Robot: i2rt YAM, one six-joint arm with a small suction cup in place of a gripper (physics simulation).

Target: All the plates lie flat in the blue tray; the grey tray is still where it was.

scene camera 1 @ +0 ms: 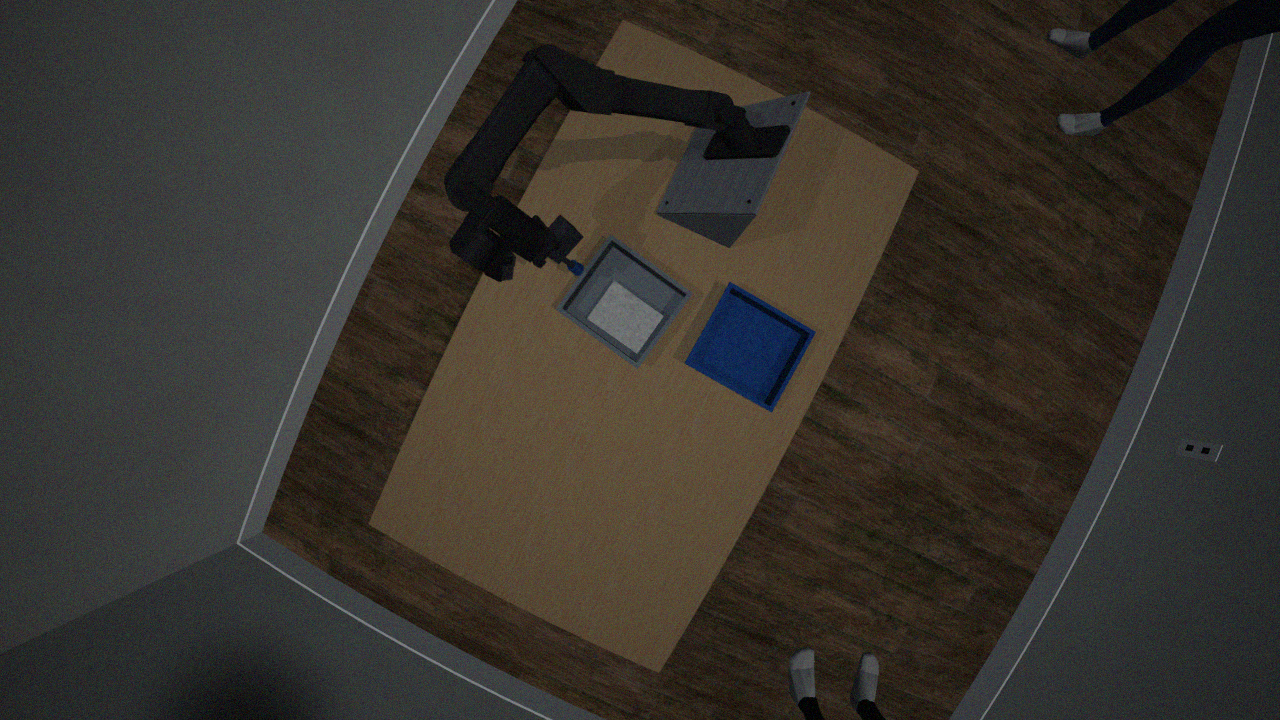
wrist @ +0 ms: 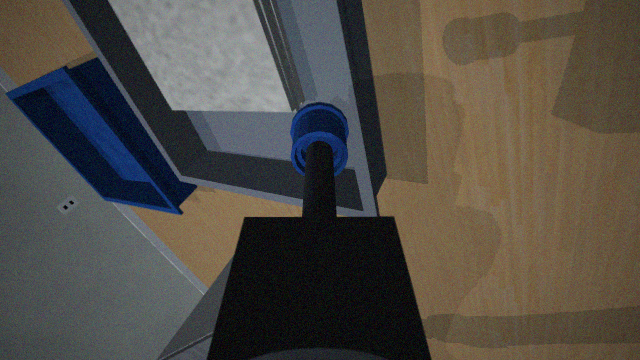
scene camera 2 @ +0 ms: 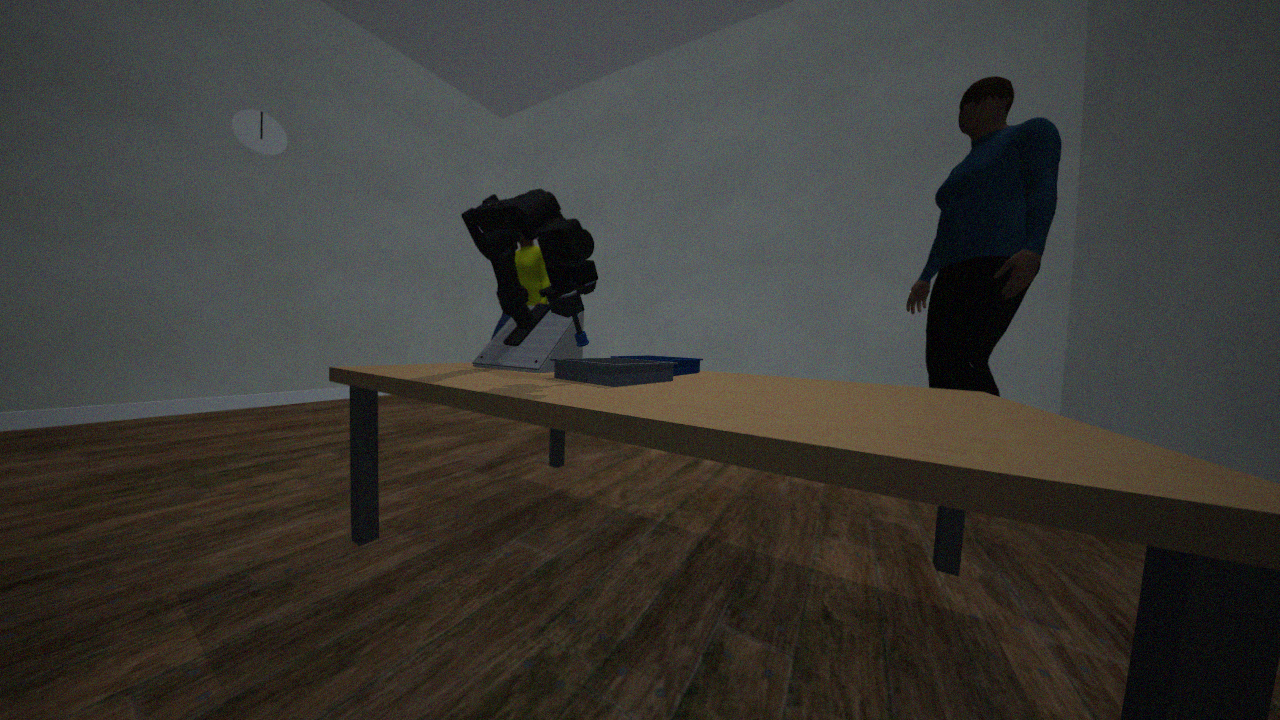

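Note:
A stack of square, pale speckled plates lies in the grey tray, toward one side of its floor. Several plate edges show in the wrist view; the exact number is unclear. In scene camera 2 the tray wall hides the plates. The blue tray stands a little apart from the grey one, and no plate shows in it. My suction cup is open, with nothing on it. It hangs above the tray height, near the grey tray's corner on the arm's side.
The grey sloped mount carries the arm's base at one end of the wooden table. A person in a blue top stands beyond the table. A yellow top shows behind the arm.

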